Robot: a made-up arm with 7 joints.
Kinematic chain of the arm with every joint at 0, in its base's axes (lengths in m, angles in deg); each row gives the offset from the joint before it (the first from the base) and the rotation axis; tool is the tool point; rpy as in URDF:
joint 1: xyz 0 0 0.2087 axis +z
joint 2: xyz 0 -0.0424 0.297 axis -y
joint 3: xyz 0 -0.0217 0.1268 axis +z
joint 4: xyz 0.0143 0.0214 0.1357 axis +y
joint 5: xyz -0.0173 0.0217 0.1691 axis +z
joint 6: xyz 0 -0.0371 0.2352 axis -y
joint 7: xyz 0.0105 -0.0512 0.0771 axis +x
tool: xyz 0 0 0 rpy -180 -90 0
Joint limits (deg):
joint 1: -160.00..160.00
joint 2: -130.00..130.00
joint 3: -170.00..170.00
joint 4: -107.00..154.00
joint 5: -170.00..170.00
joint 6: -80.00..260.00
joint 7: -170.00..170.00
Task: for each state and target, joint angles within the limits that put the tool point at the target. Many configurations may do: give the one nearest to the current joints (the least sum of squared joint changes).
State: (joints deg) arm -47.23 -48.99 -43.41 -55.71 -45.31 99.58 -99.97
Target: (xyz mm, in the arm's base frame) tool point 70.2 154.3 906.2
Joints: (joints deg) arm -43.75 -47.02 -30.19 -75.45 -41.14 106.59 -99.97
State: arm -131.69 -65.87 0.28 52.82 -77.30 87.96 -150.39
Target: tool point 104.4 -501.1 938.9
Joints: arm -91.91 -34.04 21.33 44.61 -84.17 89.78 -150.39
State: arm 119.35 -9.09 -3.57 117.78 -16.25 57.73 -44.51
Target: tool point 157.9 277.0 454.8
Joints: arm 88.70 8.84 -7.77 154.00 4.30 73.89 -44.51
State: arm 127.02 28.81 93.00 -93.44 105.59 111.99 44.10
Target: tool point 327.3 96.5 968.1
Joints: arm 116.28 31.05 122.13 -76.75 98.24 121.22 44.10
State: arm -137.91 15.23 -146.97 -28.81 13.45 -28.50 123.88
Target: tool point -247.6 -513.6 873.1
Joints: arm -125.31 -35.25 -154.12 -44.83 12.33 -21.09 123.88
